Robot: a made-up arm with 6 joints. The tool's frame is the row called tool.
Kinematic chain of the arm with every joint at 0, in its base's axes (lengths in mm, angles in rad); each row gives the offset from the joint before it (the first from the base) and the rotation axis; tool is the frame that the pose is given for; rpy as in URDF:
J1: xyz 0 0 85 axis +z
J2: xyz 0 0 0 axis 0.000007 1 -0.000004
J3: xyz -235.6 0 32.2 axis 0.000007 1 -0.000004
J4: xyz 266.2 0 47 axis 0.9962 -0.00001 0.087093
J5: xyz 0 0 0 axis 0.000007 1 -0.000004
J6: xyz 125.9 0 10.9 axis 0.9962 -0.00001 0.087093
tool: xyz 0 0 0 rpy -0.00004 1.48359 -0.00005
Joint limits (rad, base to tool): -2.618..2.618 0..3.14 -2.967..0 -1.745..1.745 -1.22..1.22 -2.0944..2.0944
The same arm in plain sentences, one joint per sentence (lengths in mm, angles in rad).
The arm has six revolute joints in a row. What follows holds with every joint at zero, and every direction is one of the base frame's.
Joint 1 sits 85 mm along +z from the base frame's origin and turns about +z, from -2.618 to 2.618 rad.
Joint 2 sits at the same point as joint 1 and turns about +y, from 0 to 3.14 rad.
Joint 3 sits 235.6 mm along -x and 32.2 mm along +z from joint 2 and turns about +y, from -2.967 to 0 rad.
Joint 4 sits 266.2 mm along +x and 47 mm along +z from joint 3 and turns about the direction (0.9962, 0, 0.0871), from -1.745 to 1.745 rad.
Joint 5 sits at the same point as joint 4 and turns about +y, from -1.22 to 1.22 rad.
Joint 6 sits 125.9 mm along +x and 10.9 mm along +z from joint 5 and turns about the direction (0.9962, 0, 0.0871), from -2.0944 to 2.0944 rad.
The tool frame, which is the frame that the pose is given for, sits at the same point as joint 6; its axes are the base frame's turned by roll 0, pitch 1.4836 and yaw -0.0001 rad (as in URDF: about the fixed x, then y, then z).

